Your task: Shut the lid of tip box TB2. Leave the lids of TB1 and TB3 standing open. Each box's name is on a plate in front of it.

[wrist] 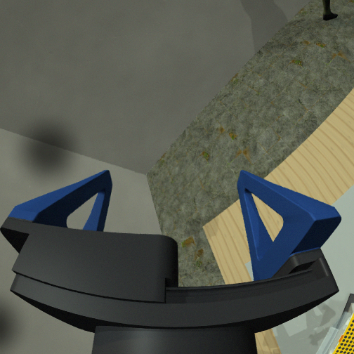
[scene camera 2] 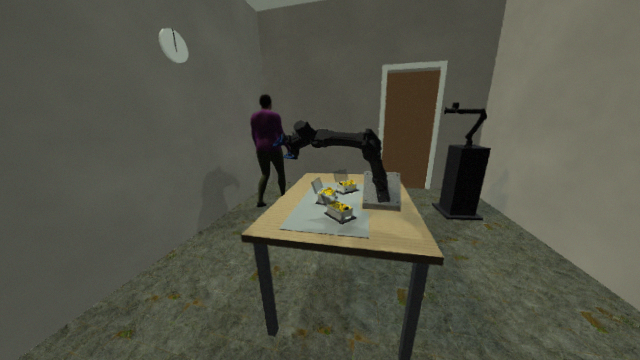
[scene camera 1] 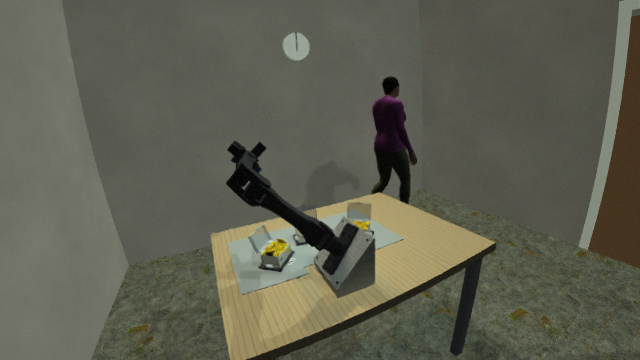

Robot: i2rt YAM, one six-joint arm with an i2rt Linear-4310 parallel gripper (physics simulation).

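Frame: origin at the arm's base, x ahead, y left, z up, level; millimetres.
Where they show: gripper, fingertip midpoint: (scene camera 2: 278,151); arm's base, origin of the base link: (scene camera 2: 381,187) (scene camera 1: 341,248).
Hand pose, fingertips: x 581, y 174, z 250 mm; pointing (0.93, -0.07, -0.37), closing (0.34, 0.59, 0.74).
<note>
Things, the pixels of their top centre, and the offset from my fingertips. "spot": a spot on its surface instead. Level surfaces: height alone.
- middle lid, surface spot: (scene camera 2: 317,185) spot: dx -171, dy -239, dz -270 mm
- far lid, surface spot: (scene camera 1: 359,210) (scene camera 2: 340,175) spot: dx -321, dy -466, dz -261 mm
- pale grey mat, its level: dz -367 mm
- wooden table, its level: dz -370 mm
Three tip boxes with yellow tips stand on the table: the nearest to scene camera 2 (scene camera 1: 274,258) (scene camera 2: 340,213), a middle one (scene camera 1: 300,238) (scene camera 2: 326,199) partly behind the arm in scene camera 1, and the farthest (scene camera 1: 361,225) (scene camera 2: 347,188). Their lids all stand open: the near lid (scene camera 1: 259,239), the middle lid (scene camera 2: 317,185) and the far lid (scene camera 1: 359,210) (scene camera 2: 341,175). The name plates are too small to read. My gripper (scene camera 2: 284,148) (wrist: 174,177) is open and empty, high above the boxes and out past them. Part of one box (wrist: 347,341) shows at the wrist view's lower right.
The boxes stand on a pale grey mat (scene camera 1: 245,280) (scene camera 2: 300,224) on the wooden table (scene camera 1: 435,240) (scene camera 2: 395,240). My arm's base (scene camera 1: 357,272) (scene camera 2: 382,204) stands beside the mat. A person in purple (scene camera 1: 390,125) (scene camera 2: 266,130) is beyond the table. A black pedestal (scene camera 2: 465,180) carries another arm.
</note>
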